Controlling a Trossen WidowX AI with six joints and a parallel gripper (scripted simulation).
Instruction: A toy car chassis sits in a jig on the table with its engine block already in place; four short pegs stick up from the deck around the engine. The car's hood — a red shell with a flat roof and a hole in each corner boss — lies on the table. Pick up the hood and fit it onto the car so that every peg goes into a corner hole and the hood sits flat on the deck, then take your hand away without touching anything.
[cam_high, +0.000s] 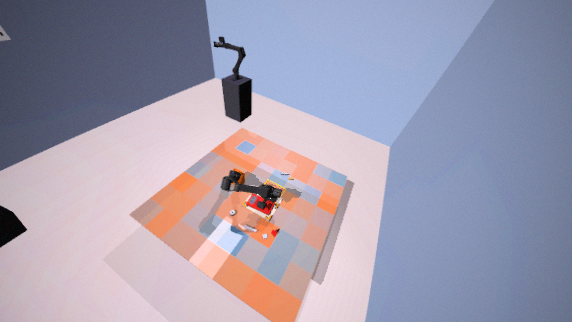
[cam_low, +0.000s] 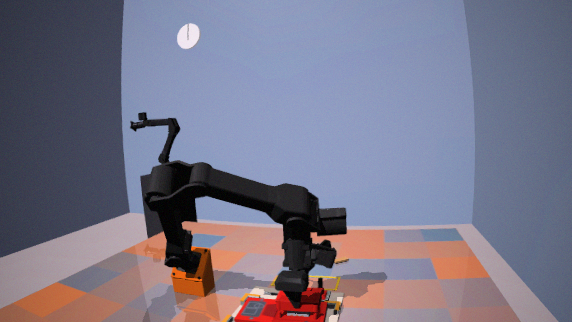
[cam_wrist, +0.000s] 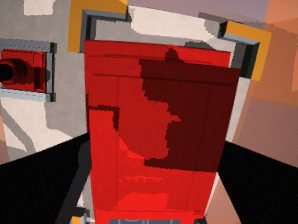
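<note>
The white jig is 3 cm behind my gripper tip, 1 cm to the left of it and 5 cm below it. Also, from my gripper tip: red hood 1 cm above.
</note>
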